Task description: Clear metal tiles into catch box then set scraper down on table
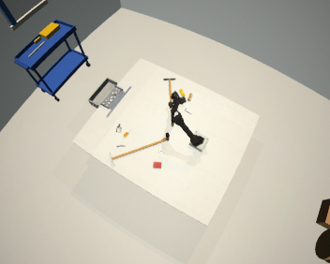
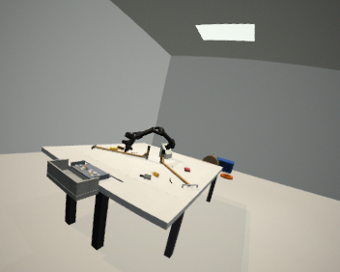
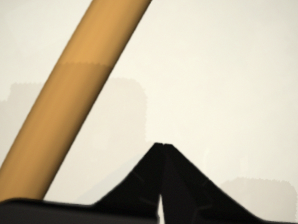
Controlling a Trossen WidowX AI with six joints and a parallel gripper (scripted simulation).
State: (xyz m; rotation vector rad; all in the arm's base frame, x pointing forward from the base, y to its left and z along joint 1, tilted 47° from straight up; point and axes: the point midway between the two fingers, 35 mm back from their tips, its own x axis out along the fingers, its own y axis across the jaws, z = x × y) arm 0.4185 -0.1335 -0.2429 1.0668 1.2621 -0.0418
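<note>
My gripper tip is 60 mm below the long scraper and 60 mm short of it. The rest, counted from my gripper tip: red block (670 mm to the left, 200 mm behind); yellow piece (160 mm to the right, 10 mm above); long wooden-handled tool (620 mm to the left, 60 mm above, 30 mm ahead).
</note>
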